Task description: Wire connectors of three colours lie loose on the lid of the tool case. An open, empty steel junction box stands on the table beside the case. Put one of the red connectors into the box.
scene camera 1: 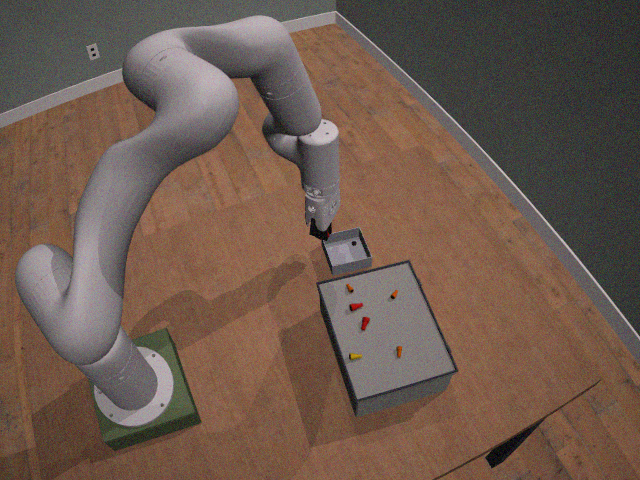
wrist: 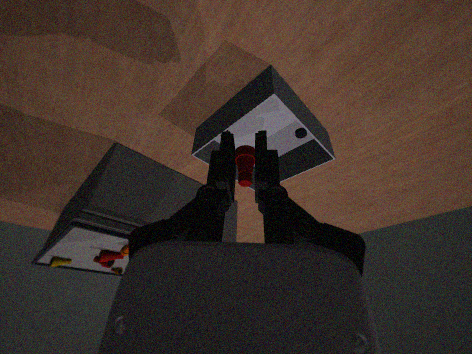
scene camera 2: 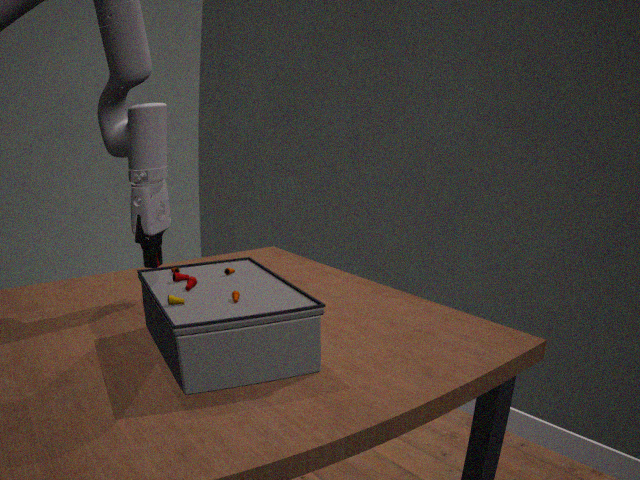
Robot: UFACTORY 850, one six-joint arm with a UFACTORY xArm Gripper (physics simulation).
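My gripper (scene camera 1: 320,235) (scene camera 2: 152,264) (wrist: 245,145) points down and is shut on a red connector (wrist: 245,166); a sliver of red shows at the fingertips in both scene views. In scene camera 1 it is at the back left corner of the steel junction box (scene camera 1: 352,266) (wrist: 235,109). In the wrist view the fingertips overlap the open box; the exact height above its rim is unclear. The box does not show in scene camera 2. Two more red connectors, one (scene camera 1: 356,306) (scene camera 2: 180,276) and another (scene camera 1: 365,323) (scene camera 2: 191,283), lie on the tool case lid (scene camera 1: 382,330) (scene camera 2: 211,304).
The tool case (scene camera 2: 248,353) (wrist: 130,187) stands close in front of the box. A yellow connector (scene camera 1: 355,356) (scene camera 2: 175,300) (wrist: 60,261) and orange connectors (scene camera 1: 394,294) (scene camera 1: 399,351) (scene camera 1: 349,288) lie on its lid. The arm's green base (scene camera 1: 180,384) is at the left.
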